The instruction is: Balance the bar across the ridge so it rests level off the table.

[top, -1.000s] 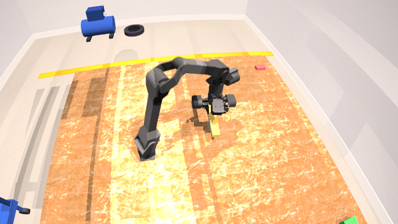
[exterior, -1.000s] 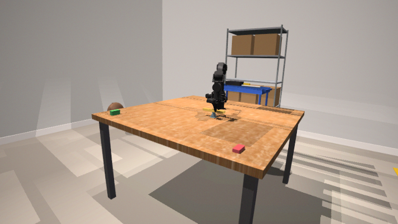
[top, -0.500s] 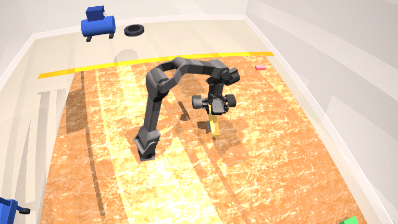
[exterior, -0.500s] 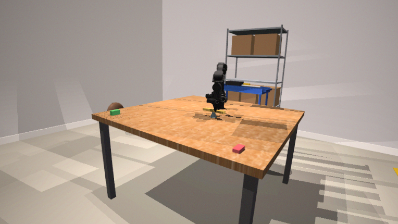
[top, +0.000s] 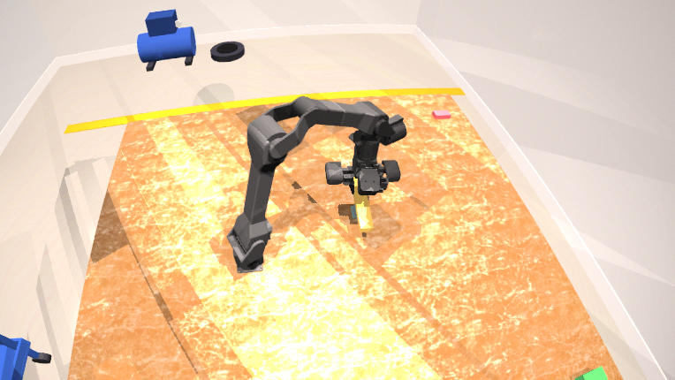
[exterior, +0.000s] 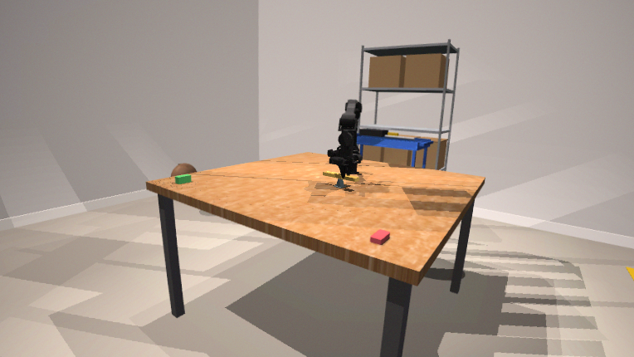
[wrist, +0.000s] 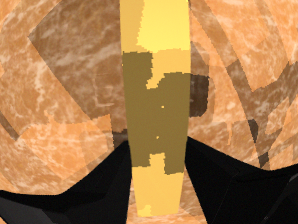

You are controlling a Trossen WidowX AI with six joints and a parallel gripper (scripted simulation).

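The bar is 30 mm to the right of my gripper tip. From my gripper tip the other things lie so: green block (430 mm ahead, 630 mm to the right, 30 mm below); pink block (430 mm ahead, 370 mm to the left, 40 mm below).
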